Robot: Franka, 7 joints.
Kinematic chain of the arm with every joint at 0, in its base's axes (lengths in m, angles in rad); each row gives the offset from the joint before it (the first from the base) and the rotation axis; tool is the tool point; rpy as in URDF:
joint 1: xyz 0 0 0.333 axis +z
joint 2: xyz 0 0 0 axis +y
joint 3: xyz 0 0 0.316 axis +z
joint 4: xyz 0.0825 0 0 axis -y
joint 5: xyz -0.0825 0 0.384 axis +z
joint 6: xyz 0 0 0 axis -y
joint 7: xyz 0.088 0 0 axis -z
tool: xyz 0 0 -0.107 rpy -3.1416 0 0
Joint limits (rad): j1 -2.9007..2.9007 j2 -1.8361..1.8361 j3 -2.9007..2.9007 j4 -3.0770..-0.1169 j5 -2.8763..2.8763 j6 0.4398..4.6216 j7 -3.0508..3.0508
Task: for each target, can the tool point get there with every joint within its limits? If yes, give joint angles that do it. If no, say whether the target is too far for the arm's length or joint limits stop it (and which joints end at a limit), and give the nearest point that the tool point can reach.
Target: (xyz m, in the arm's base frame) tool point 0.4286 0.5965 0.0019
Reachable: yes | joints 1.1529 1.5242 -0.1640 -0.7743 -1.2700 1.7240 1.9173
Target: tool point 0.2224 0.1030 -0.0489
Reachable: yes | joints -0.4632 1.2564 0.1613 -2.4667 1.6769 1.3480 -1.1462
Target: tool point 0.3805 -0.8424 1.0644
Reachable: no: too far | nearest point 0.2769 -0.6131 0.8653 | short by 0.321 m
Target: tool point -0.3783 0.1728 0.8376
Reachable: yes | joints 0.9377 -0.2368 1.5605 -0.8942 -0.2337 0.8187 1.9065
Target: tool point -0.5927 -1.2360 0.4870
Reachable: no: too far | nearest point -0.3686 -0.7687 0.4288 | short by 0.521 m
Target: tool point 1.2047 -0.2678 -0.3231
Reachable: no: too far | nearest point 0.7394 -0.1644 -0.0697 | short by 0.540 m
